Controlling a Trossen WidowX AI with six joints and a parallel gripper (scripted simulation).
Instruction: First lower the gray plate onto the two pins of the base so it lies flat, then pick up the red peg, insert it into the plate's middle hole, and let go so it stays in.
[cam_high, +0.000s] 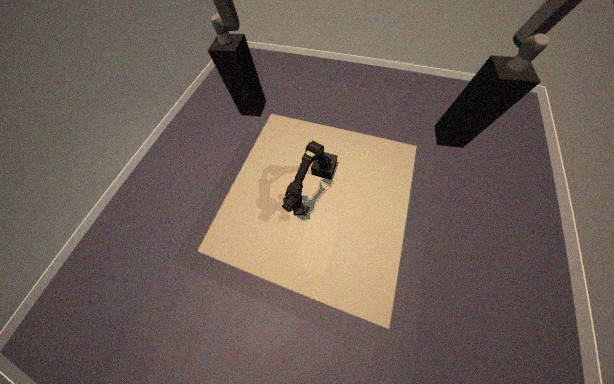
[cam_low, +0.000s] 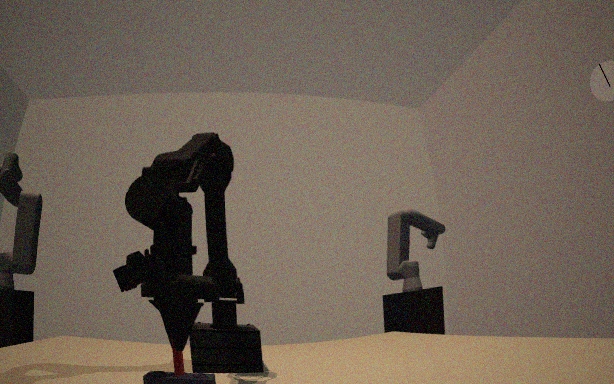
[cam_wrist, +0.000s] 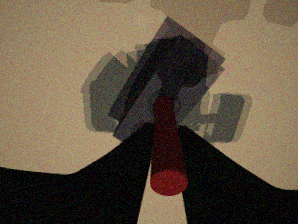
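Right now my gripper tip is right at the red peg. The rest, counted from my gripper tip: gray plate (50 mm below); then base (90 mm below).
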